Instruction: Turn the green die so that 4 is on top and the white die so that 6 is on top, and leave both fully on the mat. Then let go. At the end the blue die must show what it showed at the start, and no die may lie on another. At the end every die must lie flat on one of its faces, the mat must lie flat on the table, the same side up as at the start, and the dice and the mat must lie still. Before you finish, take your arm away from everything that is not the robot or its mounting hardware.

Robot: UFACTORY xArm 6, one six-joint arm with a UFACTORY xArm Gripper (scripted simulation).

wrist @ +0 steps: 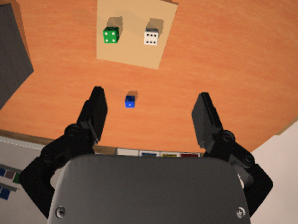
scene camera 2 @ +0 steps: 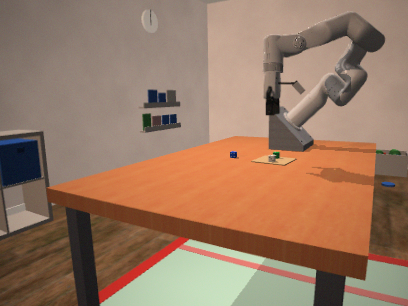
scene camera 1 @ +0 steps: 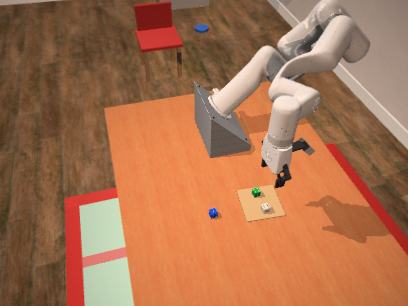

Note:
In view: my gripper (scene camera 1: 272, 176) and a tan mat (scene camera 1: 251, 206).
My gripper is seen too in the wrist view (wrist: 151, 100) and in scene camera 2 (scene camera 2: 272, 114).

